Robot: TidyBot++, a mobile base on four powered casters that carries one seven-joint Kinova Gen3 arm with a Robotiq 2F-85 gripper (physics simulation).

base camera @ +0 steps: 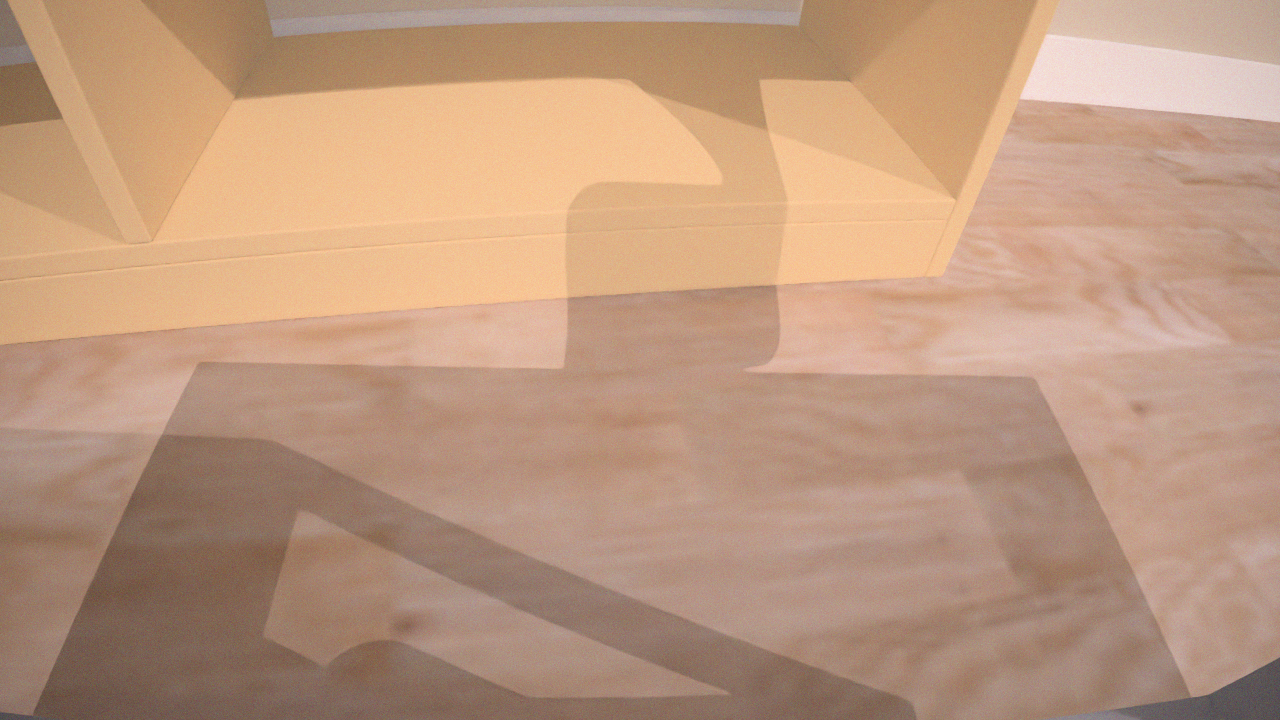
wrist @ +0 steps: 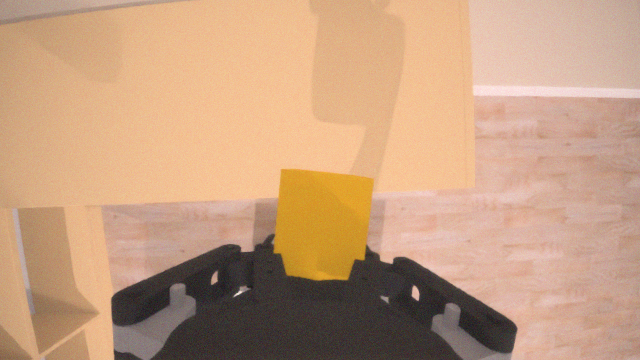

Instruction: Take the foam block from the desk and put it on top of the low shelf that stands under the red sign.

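Places are measured from the arm's base along level axes (x left, y back, z up), in centimetres.
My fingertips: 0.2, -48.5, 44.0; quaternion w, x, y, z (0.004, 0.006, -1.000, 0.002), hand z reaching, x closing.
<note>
Ahead of a thing's pixels: the offset from my fingertips to its middle, as dx, dy, dz. "*": to the spot under its first point. Level surfaces: height alone.
The yellow foam block @(+0.0, -1.0, +2.9) [wrist: 324, 220] is held between the fingers of my gripper [wrist: 316, 243], which is shut on it. In the wrist view the block's far end overlaps the front edge of the low shelf's light wood top @(dz -22.6) [wrist: 200, 110]. The height of the block over the shelf is hard to tell. In the base camera view the shelf's lower board @(dz -75.7) [base camera: 429, 152] and its open compartments show ahead, with shadows across them. The red sign and the desk do not show in these views.
Another light wood piece with open compartments @(* +104.5, +34.5, -75.7) [wrist: 86, 235] stands at the lower left of the wrist view. The wall [wrist: 555, 45] is at the upper right, with a white baseboard [wrist: 555, 91] [base camera: 1154, 76]. Wood floor @(dz -83.6) [wrist: 555, 225] [base camera: 1118, 295] lies in front and to the right of the shelf.
</note>
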